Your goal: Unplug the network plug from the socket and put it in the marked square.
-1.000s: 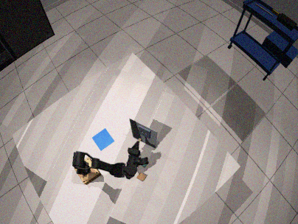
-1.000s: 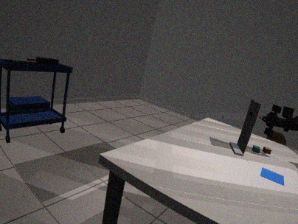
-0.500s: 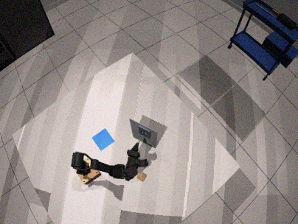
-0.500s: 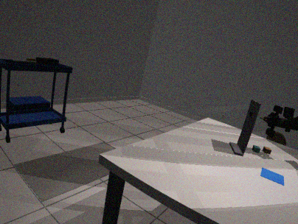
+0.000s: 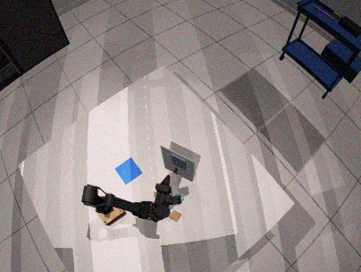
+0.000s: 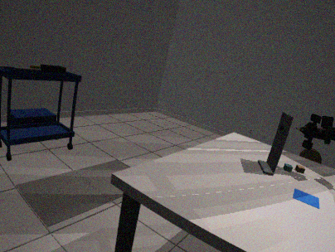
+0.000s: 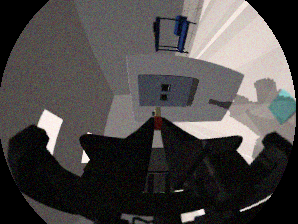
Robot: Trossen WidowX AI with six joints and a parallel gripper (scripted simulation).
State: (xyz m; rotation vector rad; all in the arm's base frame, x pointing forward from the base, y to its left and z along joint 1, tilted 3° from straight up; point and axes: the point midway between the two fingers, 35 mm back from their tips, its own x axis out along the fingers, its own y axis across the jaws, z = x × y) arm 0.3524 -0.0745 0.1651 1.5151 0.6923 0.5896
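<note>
My gripper tip is now 25 cm above the blue marked square, 21 cm to the right of it and 17 cm past it. Round my gripper tip: network plug: 1 cm ahead; then teal block: 24 cm below, 7 cm to the right; then upright dark panel: 11 cm below, 8 cm ahead, 5 cm to the left.
</note>
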